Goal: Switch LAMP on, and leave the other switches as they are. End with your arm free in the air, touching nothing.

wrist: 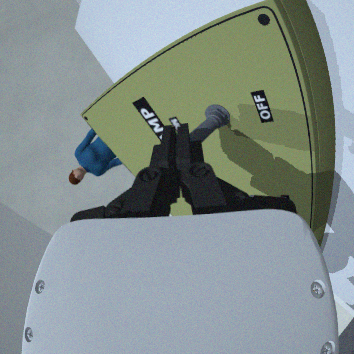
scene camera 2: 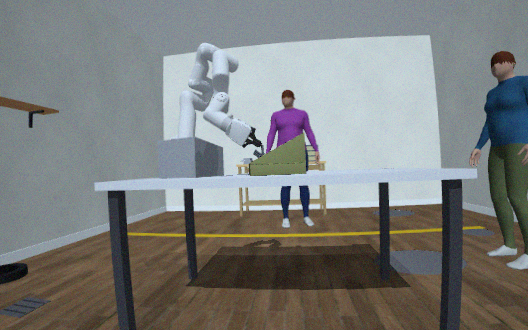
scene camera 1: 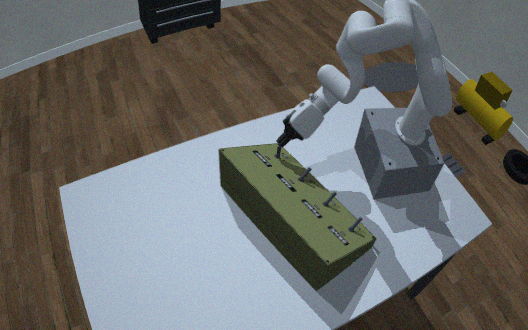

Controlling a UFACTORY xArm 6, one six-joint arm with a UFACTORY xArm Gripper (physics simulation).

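Places are measured from the arm's base along level axes (x back, y down, z right), in millimetres.
Where they show: gripper, fingertip midpoint: (wrist: 178, 142) (scene camera 2: 261, 145) (scene camera 1: 279, 144); arm's base, origin of the base link: (scene camera 2: 185, 143) (scene camera 1: 410, 131).
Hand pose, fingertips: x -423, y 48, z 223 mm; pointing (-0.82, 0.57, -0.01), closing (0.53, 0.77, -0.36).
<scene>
Things, the pixels of their top centre, and the offset from my fingertips. "spot": a spot on its surface instead.
- LAMP label, middle of its top: (wrist: 155, 132) (scene camera 1: 262, 157) dx -74, dy +7, dz -14 mm
- LAMP lever, middle of its top: (wrist: 176, 153) (scene camera 1: 279, 145) dx -5, dy -4, dz -9 mm
- OFF label, surface spot: (wrist: 262, 106) spot: dx +26, dy +63, dz -7 mm
- FAN lever, middle of its top: (scene camera 1: 306, 169) dx +15, dy +7, dz -128 mm
- PUMP lever, middle of its top: (scene camera 1: 331, 194) dx +23, dy +7, dz -248 mm
- DRIVE lever, middle of its top: (scene camera 1: 357, 220) dx +31, dy +7, dz -368 mm
The green sloped switch box (scene camera 1: 270, 225) (scene camera 2: 287, 169) (wrist: 200, 65) stands on the table. The LAMP label (scene camera 1: 261, 158) (wrist: 149, 117) is at its far end in scene camera 1. The LAMP lever (scene camera 1: 278, 152) (wrist: 206, 126) leans toward its partly covered ON label (wrist: 174, 122), away from the OFF label (wrist: 262, 106). My gripper (scene camera 1: 279, 144) (scene camera 2: 260, 145) (wrist: 178, 142) is shut and empty, with its fingertips at the lever's tip; whether they touch cannot be told. The FAN lever (scene camera 1: 305, 174), PUMP lever (scene camera 1: 329, 198) and DRIVE lever (scene camera 1: 355, 224) lean toward the robot side.
The arm's grey base block (scene camera 1: 400, 165) (scene camera 2: 175, 157) stands on the white table (scene camera 1: 150, 240) (scene camera 2: 350, 177), on the low side of the box. A person in purple (scene camera 2: 288, 125) and a person in blue (scene camera 2: 510, 110) (wrist: 95, 155) stand beyond the table.
</scene>
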